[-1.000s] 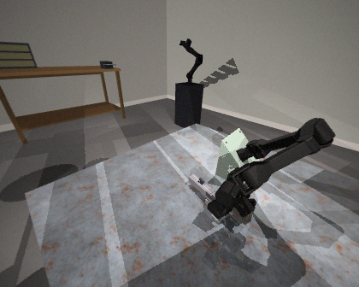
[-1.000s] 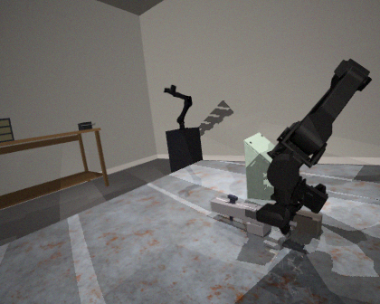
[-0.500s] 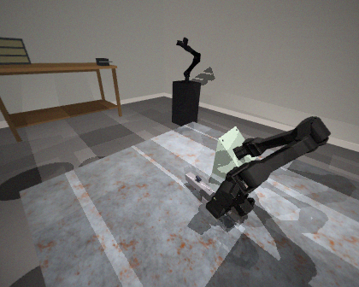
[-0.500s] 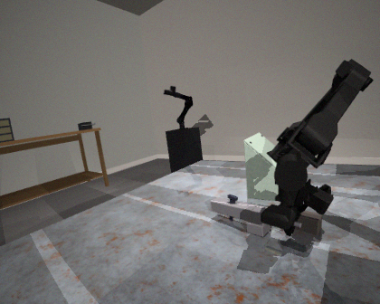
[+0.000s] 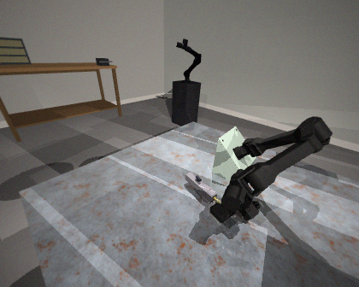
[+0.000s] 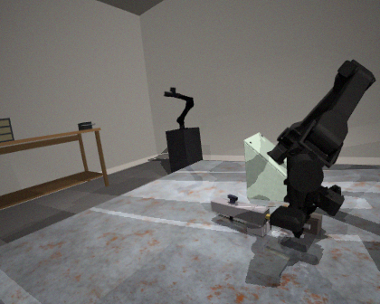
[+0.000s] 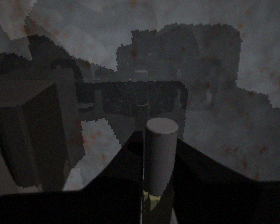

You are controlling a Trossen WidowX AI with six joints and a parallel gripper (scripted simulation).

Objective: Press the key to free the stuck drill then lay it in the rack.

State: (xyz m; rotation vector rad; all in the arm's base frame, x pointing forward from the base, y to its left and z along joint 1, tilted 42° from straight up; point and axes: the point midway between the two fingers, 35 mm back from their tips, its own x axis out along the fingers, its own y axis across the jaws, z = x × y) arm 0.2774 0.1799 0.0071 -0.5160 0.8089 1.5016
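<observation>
My gripper tip is 80 mm past the rack and 10 mm to the right of it. Also, from my gripper tip: dark key 190 mm to the right, 30 mm behind, 30 mm above; then drill 40 mm to the right, 30 mm above, 10 mm behind.
</observation>
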